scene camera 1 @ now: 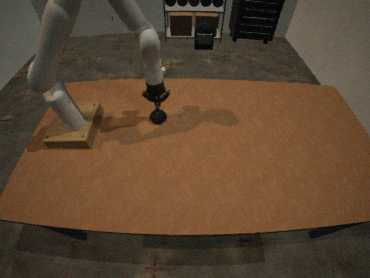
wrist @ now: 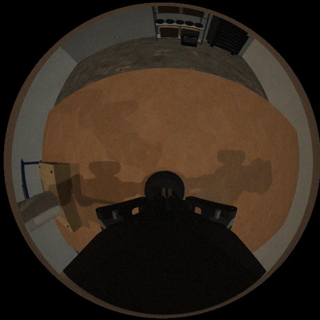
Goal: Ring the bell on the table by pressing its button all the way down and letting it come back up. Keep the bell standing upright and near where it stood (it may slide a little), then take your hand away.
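Pixels of known places: gripper, fingertip midpoint: (scene camera 1: 158,107); arm's base at its link origin: (scene camera 1: 77,123).
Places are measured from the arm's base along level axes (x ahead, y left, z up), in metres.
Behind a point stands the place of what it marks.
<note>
The bell (scene camera 1: 158,117) {x 0.362, y 0.139, z -0.031 m} (wrist: 164,179) is a dark, round dome standing upright on the table (scene camera 1: 225,175) {x 0.706, y -0.081, z -0.068 m} (wrist: 165,110), to the right of the arm's base. My gripper (scene camera 1: 157,107) {x 0.352, y 0.178, z -0.002 m} (wrist: 166,193) is shut and empty, pointing down. In the scene view its fingertips are at the top of the bell, where the button sits. In the wrist view the closed fingertips overlap the near part of the dome. The button is hidden behind the fingertips, so its height and any contact cannot be made out.
The arm's wooden base block (scene camera 1: 68,144) {x -0.005, y -0.100, z -0.033 m} (wrist: 64,187) stands at the table's left side. Shadows of the arm fall on the table on both sides of the bell. Beyond the far table edge stand a shelf rack (scene camera 1: 165,25) and a black drawer cabinet (scene camera 1: 256,19) on the floor.
</note>
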